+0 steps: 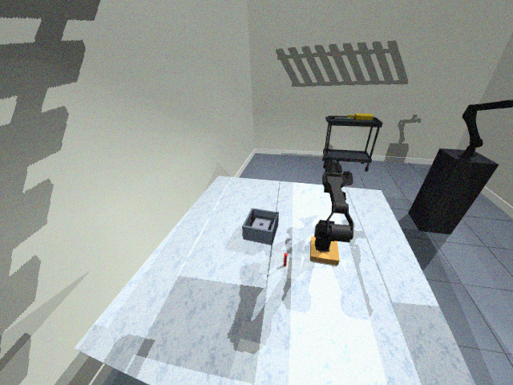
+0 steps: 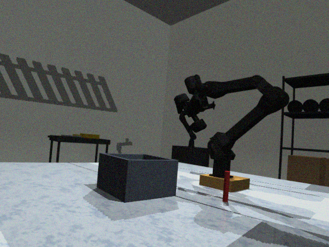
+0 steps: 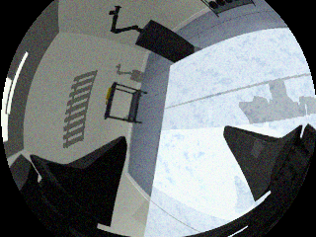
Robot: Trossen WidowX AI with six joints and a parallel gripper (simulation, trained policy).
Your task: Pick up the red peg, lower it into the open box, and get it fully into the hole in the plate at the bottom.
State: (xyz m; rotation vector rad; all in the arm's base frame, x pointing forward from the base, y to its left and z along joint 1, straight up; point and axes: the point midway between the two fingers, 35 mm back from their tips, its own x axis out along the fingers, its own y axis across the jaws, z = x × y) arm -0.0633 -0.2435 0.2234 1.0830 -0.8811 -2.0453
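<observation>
The red peg lies 250 mm ahead of my gripper tip, 390 mm to the left of it and 200 mm below it. The rest, counted from my gripper tip: pale plate: 400 mm ahead, 200 mm to the left, 200 mm below; then dark box: 400 mm ahead, 200 mm to the left, 220 mm below.
</observation>
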